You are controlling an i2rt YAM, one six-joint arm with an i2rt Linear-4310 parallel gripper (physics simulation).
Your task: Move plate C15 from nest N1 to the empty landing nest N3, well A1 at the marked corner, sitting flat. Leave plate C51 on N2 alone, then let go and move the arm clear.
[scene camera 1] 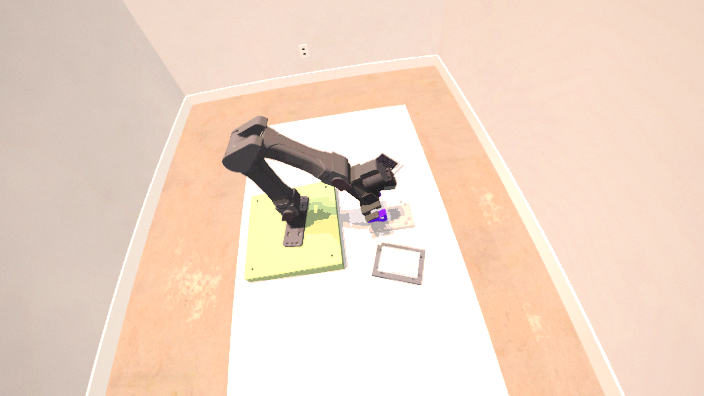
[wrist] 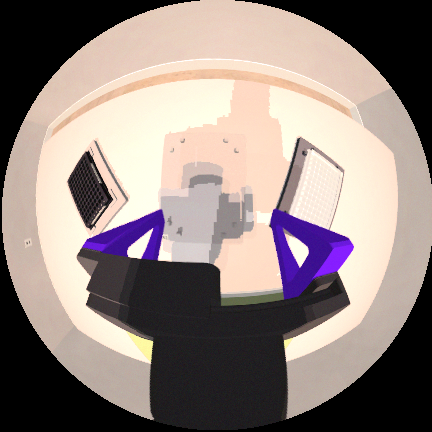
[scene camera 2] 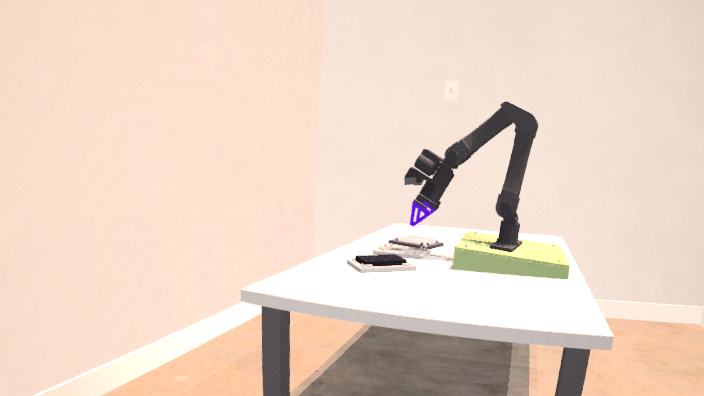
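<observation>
My gripper [scene camera 1: 384, 205] [scene camera 2: 413, 224] [wrist: 217, 214] is open, with its purple fingers wide apart and nothing between them. It is tilted and hangs well above the pale empty nest [scene camera 1: 407, 214] [scene camera 2: 427, 254] [wrist: 235, 165], which has small corner posts. A black plate [scene camera 1: 387, 161] [scene camera 2: 380, 259] [wrist: 90, 190] sits on a white nest [scene camera 2: 387, 269] [wrist: 120, 197] at the wrist view's left. A white plate [scene camera 1: 400, 262] [scene camera 2: 416, 241] [wrist: 317, 190] sits on a dark grey nest [scene camera 1: 400, 246] [wrist: 291, 175] at its right. Both plates look flat. Labels and well A1 are unreadable. The arm partly hides the black plate in scene camera 1.
The arm stands on a yellow-green base block [scene camera 1: 290, 260] [scene camera 2: 510, 267] on the white table [scene camera 1: 360, 340] [scene camera 2: 425, 300]. The two plate-bearing nests flank the empty one. Shadows of the arm fall across the empty nest. Walls surround the table.
</observation>
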